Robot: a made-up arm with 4 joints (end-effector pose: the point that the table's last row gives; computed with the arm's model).
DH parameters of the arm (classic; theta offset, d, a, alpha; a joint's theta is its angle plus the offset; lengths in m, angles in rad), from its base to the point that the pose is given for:
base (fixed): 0 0.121 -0.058 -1.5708
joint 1: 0 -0.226 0.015 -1.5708
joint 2: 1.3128 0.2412 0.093 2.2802
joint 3: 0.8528 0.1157 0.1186 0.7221
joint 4: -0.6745 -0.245 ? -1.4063
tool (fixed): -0.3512 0.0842 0 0
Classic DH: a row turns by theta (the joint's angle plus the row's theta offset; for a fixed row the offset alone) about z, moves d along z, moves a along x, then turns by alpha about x.
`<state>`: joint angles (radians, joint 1 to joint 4).
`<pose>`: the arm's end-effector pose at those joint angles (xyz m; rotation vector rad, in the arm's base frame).
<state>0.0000 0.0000 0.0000 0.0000</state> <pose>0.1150 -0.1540 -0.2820 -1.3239 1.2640 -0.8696</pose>
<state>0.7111 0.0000 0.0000 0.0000</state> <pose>-0.1900 -0.1540 -0.2973 -1.7060 1.7954 -0.3916</pose>
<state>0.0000 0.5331 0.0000 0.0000</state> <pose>0.1297 -0.2443 -0.2820 -0.9935 1.6499 -1.2329</pose>
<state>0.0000 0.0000 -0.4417 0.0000</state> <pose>0.1623 -0.2572 -0.3046 -1.3548 1.3031 -1.3659</pose>
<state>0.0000 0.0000 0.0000 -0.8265</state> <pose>0.1632 -0.2223 -0.3398 -1.3480 1.9544 -1.4133</pose>
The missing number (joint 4, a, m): -0.0954
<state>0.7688 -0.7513 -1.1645 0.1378</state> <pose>-0.1087 -0.2272 -0.3645 -2.0686 0.9380 -0.9107</pose>
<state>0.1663 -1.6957 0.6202 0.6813</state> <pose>-0.2068 -0.2463 -0.1343 -1.0588 -0.2081 1.7168</pose>
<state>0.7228 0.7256 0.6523 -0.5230</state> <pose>-0.1516 -0.1618 -0.2787 -1.2496 2.6385 -0.6291</pose>
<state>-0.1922 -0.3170 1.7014 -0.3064</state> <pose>-0.1571 -0.1312 -0.0261 -1.3272 0.6452 0.8651</pose>
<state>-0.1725 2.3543 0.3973 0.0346</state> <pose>0.0498 -0.3901 -0.2159 0.9211 2.0040 -1.8374</pose>
